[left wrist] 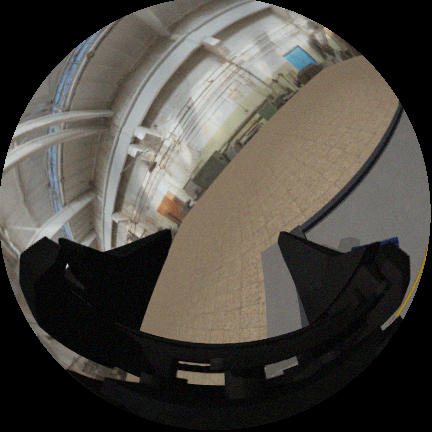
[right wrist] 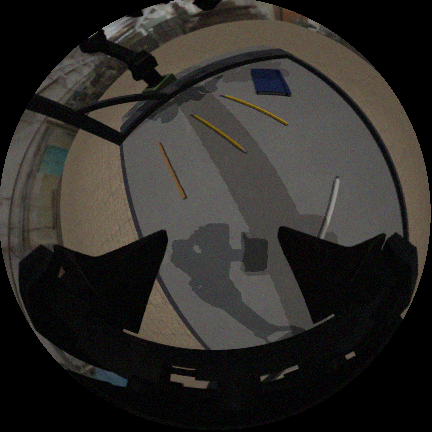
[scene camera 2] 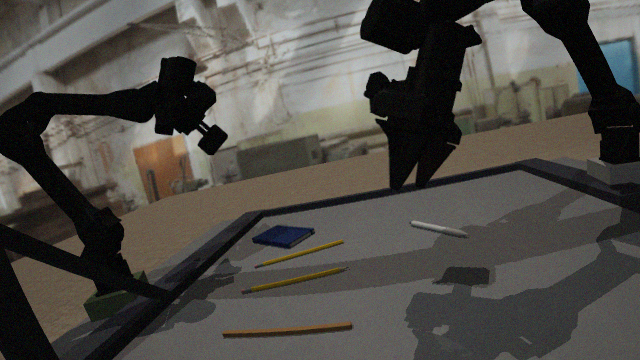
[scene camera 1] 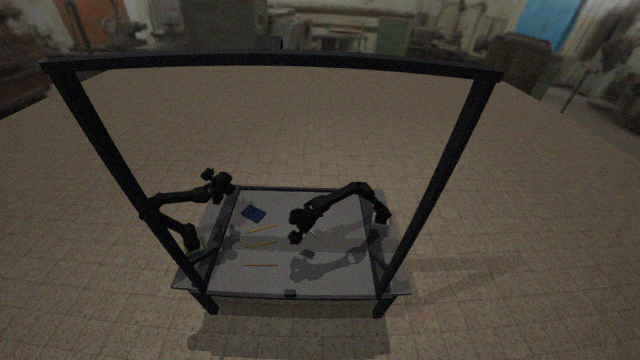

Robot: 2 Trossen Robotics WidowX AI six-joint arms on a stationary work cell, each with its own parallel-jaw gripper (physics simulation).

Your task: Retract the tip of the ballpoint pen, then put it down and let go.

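Frame: origin at the left arm's base, x ahead, y right, z down, level; centimetres.
Where they show: left gripper, fingertip midpoint: (left wrist: 226,236) (scene camera 2: 201,125); right gripper, fingertip midpoint: (right wrist: 223,234) (scene camera 2: 407,188); left arm's base, origin of the base link: (right wrist: 155,81) (scene camera 1: 193,245); right arm's base, origin of the base link: (scene camera 2: 620,159) (scene camera 1: 380,219).
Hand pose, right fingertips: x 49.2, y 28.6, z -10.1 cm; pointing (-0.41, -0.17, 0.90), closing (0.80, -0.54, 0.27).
Observation:
Each offset is from my right fingertips to the centre of the thing. "spot": to the spot under its first point.
The white ballpoint pen @(dx +14.0, dy -11.5, dz +13.6 cm) (scene camera 1: 312,232) (scene camera 2: 439,229) (right wrist: 331,205) lies flat on the grey table, with its tapered end toward the right in scene camera 2. It is too small to tell whether its tip is out. My right gripper (scene camera 2: 409,186) (right wrist: 223,234) is open and empty, pointing down above the table. In the right wrist view its right finger hides one end of the pen; the two are apart. My left gripper (left wrist: 226,236) is open and empty, raised at the table's left side. The pen does not show in the left wrist view.
A blue notebook @(dx -11.2, dy -38.3, dz +13.5 cm) (scene camera 1: 253,213) (scene camera 2: 283,236) (right wrist: 270,81) lies at the back left. Two yellow pencils @(dx -10.9, dy -24.6, dz +13.8 cm) (scene camera 2: 300,253) @(dx -14.6, dy -14.6, dz +13.8 cm) (scene camera 2: 295,280) and an orange stick @(dx -19.7, dy -2.4, dz +13.8 cm) (scene camera 2: 287,330) (right wrist: 172,171) lie in front of it. A dark rim @(spot: dx +6.7, dy -53.1, dz +12.7 cm) (scene camera 2: 325,202) edges the table, and frame posts (scene camera 1: 435,190) stand at its sides.

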